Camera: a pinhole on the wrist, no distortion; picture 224 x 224 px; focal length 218.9 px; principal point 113.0 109.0 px. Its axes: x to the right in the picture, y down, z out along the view. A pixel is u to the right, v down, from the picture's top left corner.
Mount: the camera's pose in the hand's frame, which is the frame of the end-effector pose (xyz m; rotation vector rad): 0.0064 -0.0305 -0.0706 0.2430 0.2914 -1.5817
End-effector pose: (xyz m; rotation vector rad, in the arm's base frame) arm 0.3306 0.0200 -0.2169 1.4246 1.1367 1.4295
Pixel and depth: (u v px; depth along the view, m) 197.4 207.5 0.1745
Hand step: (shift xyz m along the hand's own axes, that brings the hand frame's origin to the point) 0.0871 -0.1538 0.0688
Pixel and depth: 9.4 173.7 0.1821
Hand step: 0.0676 -0.0111 0.1278
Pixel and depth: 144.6 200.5 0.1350
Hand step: 0.0656 -0.0951 0.0482
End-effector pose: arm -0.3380 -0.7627 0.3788 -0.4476 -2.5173 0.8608
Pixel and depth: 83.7 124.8 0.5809
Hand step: 0.0656 -0.1516 0.5013
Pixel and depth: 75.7 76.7 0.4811
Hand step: -0.0496 -0.1119 0.4126
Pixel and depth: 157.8 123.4 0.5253
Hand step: 0.0509 -0.3076 0.3876
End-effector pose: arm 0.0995 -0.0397 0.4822 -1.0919 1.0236 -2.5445
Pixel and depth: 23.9 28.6 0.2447
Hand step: -0.0740 -0.0162 0.1963
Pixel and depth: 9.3 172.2 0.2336
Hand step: 0.0833 -0.0055 0.1840
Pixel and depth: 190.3 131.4 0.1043
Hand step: 0.0185 -0.1002 0.0151
